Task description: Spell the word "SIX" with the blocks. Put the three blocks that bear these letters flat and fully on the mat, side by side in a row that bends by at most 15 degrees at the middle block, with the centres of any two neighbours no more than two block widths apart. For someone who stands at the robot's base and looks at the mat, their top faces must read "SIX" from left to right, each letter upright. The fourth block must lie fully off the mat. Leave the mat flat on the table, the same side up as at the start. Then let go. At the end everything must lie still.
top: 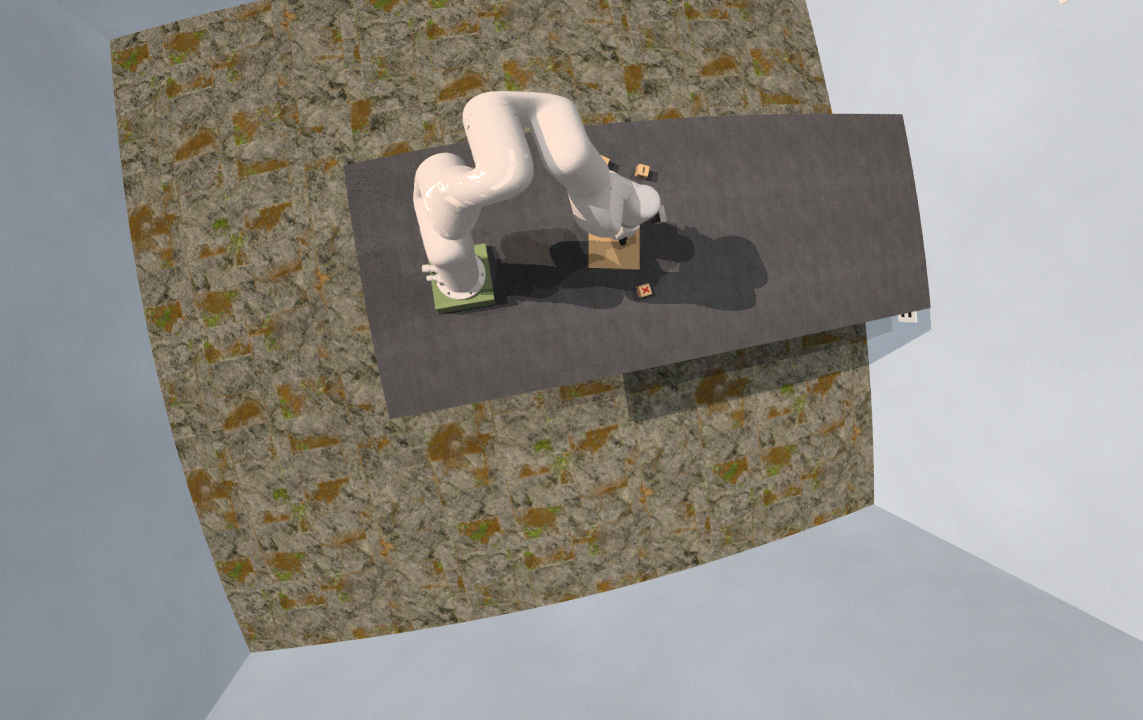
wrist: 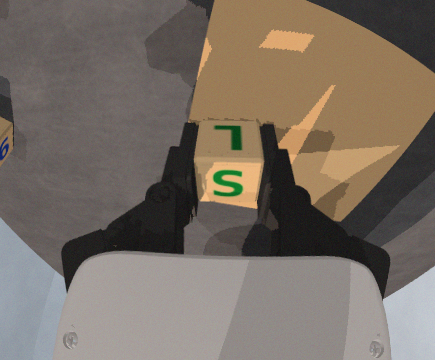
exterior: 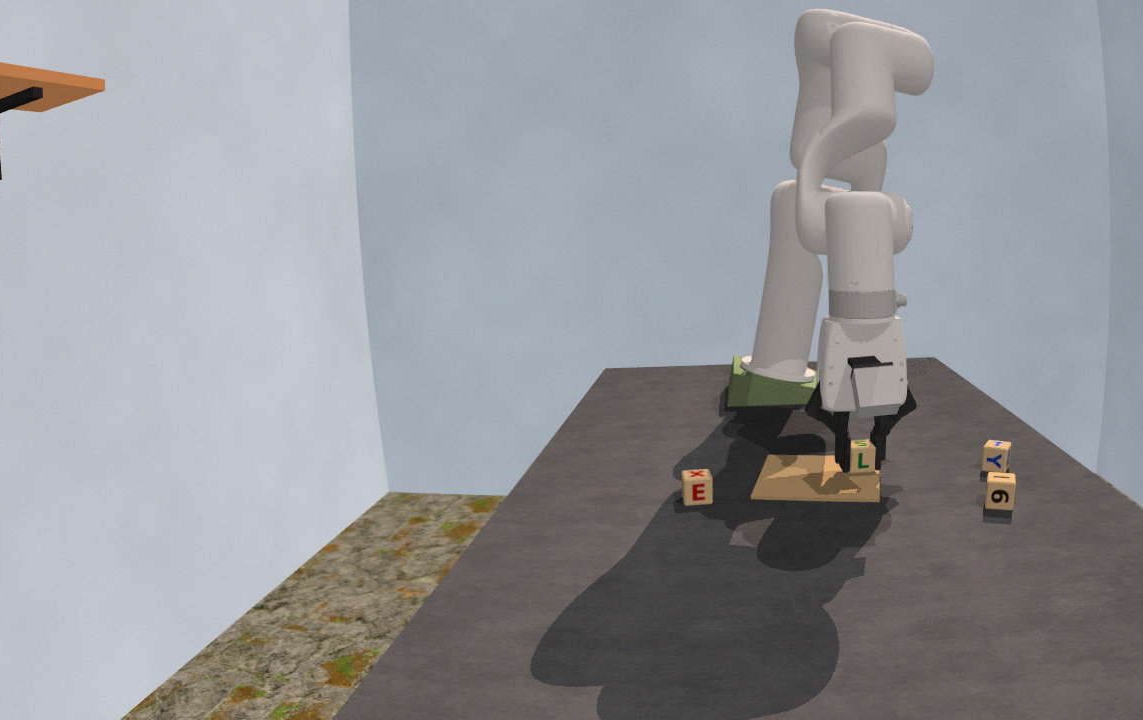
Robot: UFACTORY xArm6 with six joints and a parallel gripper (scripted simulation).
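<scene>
Right now the S block is 1 cm below my hand. Also, from my hand: tan mat: 1 cm ahead, 5 cm to the right, 3 cm below; blue-lettered block: 2 cm behind, 17 cm to the left, 1 cm below; I block: 9 cm ahead, 15 cm to the left, 1 cm below.
</scene>
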